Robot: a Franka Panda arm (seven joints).
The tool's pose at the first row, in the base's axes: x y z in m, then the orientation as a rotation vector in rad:
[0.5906 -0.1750 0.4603 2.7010 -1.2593 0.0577]
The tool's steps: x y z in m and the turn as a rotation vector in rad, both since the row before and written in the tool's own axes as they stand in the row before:
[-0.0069 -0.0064 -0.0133 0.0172 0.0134 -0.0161]
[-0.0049 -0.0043 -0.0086 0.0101 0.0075 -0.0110]
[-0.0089 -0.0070 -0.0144 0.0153 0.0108 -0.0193]
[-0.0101 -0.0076 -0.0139 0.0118 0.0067 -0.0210]
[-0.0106 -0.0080 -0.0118 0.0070 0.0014 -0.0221]
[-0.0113 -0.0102 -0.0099 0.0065 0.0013 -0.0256]
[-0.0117 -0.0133 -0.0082 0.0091 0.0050 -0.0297]
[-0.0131 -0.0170 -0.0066 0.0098 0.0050 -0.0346]
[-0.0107 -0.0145 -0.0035 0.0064 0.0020 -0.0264]
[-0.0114 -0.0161 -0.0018 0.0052 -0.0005 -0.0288]
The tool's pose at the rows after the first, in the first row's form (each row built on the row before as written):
[0.5915 -0.1636 0.4719 2.7203 -1.2389 0.0849]
[0.5916 -0.1558 0.4793 2.7325 -1.2247 0.1003]
[0.5909 -0.1423 0.4917 2.7525 -1.1995 0.1226]
[0.5893 -0.1277 0.5034 2.7717 -1.1716 0.1370]
[0.5873 -0.1129 0.5130 2.7891 -1.1420 0.1411]
[0.5861 -0.0964 0.5205 2.8076 -1.1071 0.1444]
[0.5863 -0.0777 0.5260 2.8286 -1.0658 0.1540]
[0.5874 -0.0556 0.5295 2.8519 -1.0172 0.1635]
[0.5881 -0.0373 0.5305 2.8688 -0.9799 0.1676]
[0.5889 -0.0175 0.5297 2.8861 -0.9391 0.1673]

